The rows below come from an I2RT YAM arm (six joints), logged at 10 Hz.
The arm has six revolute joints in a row. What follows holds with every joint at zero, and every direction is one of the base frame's.
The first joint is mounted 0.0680 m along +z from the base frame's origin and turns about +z.
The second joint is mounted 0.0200 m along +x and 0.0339 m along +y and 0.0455 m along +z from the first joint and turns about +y.
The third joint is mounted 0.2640 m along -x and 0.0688 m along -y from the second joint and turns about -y.
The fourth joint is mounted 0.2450 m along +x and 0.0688 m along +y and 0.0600 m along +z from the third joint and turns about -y.
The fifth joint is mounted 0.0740 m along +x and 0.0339 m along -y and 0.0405 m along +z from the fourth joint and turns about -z.
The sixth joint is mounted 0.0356 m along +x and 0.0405 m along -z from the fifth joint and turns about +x.
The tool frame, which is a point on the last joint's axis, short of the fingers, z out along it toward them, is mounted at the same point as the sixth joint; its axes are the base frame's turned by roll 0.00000, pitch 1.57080 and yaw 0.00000 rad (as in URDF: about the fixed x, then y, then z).
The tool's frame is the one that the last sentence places.
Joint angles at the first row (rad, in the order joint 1, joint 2, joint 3, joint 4, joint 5, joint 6):
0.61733 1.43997 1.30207 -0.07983 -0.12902 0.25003
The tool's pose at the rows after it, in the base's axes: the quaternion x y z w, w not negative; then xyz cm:
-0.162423, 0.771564, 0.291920, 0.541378, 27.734, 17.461, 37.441
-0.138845, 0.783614, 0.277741, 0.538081, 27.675, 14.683, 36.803
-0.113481, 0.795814, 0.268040, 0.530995, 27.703, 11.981, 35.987
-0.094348, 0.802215, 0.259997, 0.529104, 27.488, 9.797, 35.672
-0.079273, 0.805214, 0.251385, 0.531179, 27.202, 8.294, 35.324
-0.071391, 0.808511, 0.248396, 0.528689, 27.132, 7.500, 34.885
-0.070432, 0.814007, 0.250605, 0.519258, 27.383, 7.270, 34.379
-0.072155, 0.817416, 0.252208, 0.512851, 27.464, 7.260, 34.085
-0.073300, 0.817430, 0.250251, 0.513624, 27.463, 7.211, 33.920
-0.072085, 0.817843, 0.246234, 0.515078, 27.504, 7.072, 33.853
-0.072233, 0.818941, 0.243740, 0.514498, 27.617, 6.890, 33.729
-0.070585, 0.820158, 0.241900, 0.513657, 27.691, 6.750, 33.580
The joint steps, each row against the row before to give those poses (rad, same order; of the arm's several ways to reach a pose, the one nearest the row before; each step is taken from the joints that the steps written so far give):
-0.07186 -0.05504 -0.04472 -0.04137 -0.02278 -0.00138
-0.07773 -0.05302 -0.05610 -0.02247 -0.02559 0.00286
-0.08485 -0.04138 -0.05069 -0.02039 -0.03879 0.00712
-0.07055 -0.03620 -0.03129 -0.02089 -0.03257 -0.00037
-0.04892 -0.02871 -0.03046 -0.00429 -0.01409 -0.00199
-0.02827 -0.01071 -0.02026 -0.00083 -0.01377 -0.00034
-0.01209 0.00977 -0.00550 -0.00607 -0.01764 -0.00060
-0.00207 0.00494 -0.00298 -0.00615 -0.00907 -0.00229
-0.00159 -0.00092 -0.00701 0.00574 0.00068 -0.00492
-0.00459 -0.00001 -0.00236 0.00174 0.00419 -0.00459
-0.00750 0.00317 -0.00112 -0.00020 -0.00331 -0.00632
-0.00540 0.00193 -0.00306 0.00096 -0.00047 -0.00171

